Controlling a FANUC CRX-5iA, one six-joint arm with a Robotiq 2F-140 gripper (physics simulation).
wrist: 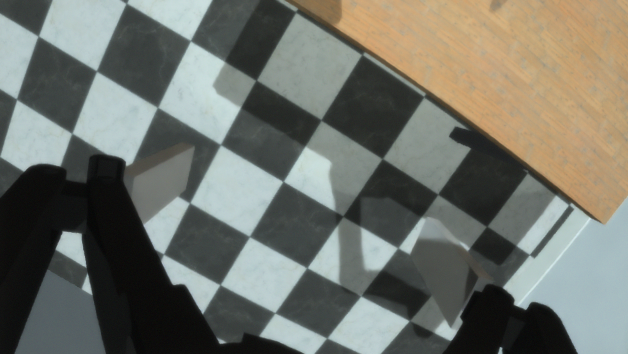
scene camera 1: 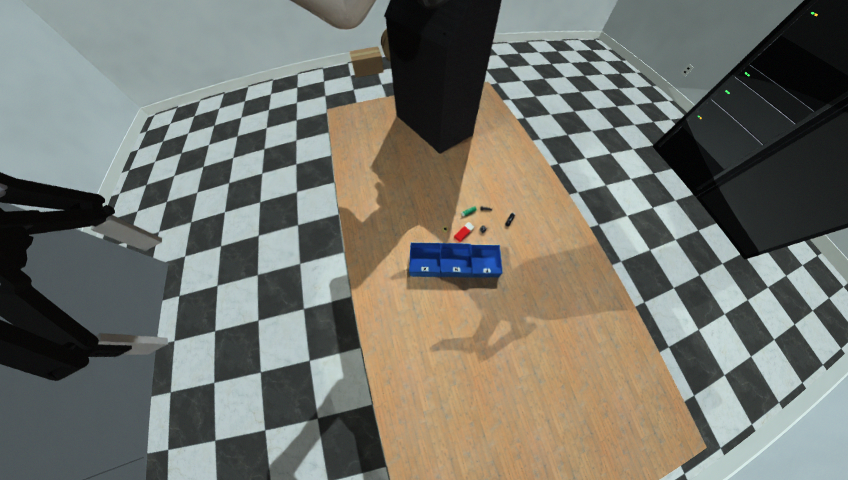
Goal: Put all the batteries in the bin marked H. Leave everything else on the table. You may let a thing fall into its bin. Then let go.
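Frame: origin at the arm's base, x ahead, y left, z up, level; metres.
Seen in the pictures: gripper, fingertip midpoint: (wrist: 307,203) (scene camera 1: 154,290).
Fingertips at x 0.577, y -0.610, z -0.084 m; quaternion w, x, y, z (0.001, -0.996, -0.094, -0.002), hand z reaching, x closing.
Note:
A point is followed by its place in that frame.
A blue three-compartment bin (scene camera 1: 455,274) @[x 0.595, y -0.162, z -0.442 m] stands on the table; each part has a small white label, too small to read surely, so I cannot tell which is H. Just behind it lie a green cylinder (scene camera 1: 468,211) @[x 0.418, y -0.041, z -0.455 m], a black cylinder (scene camera 1: 509,220) @[x 0.490, y 0.069, z -0.455 m], a small black piece (scene camera 1: 486,208) @[x 0.424, y 0.021, z -0.459 m], a small dark round piece (scene camera 1: 483,228) @[x 0.489, y -0.024, z -0.452 m], a red block with a white end (scene camera 1: 463,231) @[x 0.477, y -0.085, z -0.455 m] and a tiny dark piece (scene camera 1: 445,228) @[x 0.448, y -0.131, z -0.459 m]. Which are batteries is hard to tell at this size. My gripper (scene camera 1: 161,290) @[x 0.577, y -0.610, z -0.084 m] (wrist: 307,203) @[x 0.577, y -0.610, z -0.084 m] is open and empty, high up at the left, off the table's side and far from the bin.
The wooden table (scene camera 1: 535,380) @[x 0.918, y -0.069, z -0.468 m] (wrist: 500,65) @[x 0.815, y -0.356, z -0.468 m] has a tall black pedestal (scene camera 1: 440,77) @[x 0.126, y -0.038, z -0.190 m] at its back. A black cabinet (scene camera 1: 773,160) stands on the right. A wooden box (scene camera 1: 366,61) is behind the table. Arm shadows fall across the table and the checkered floor.

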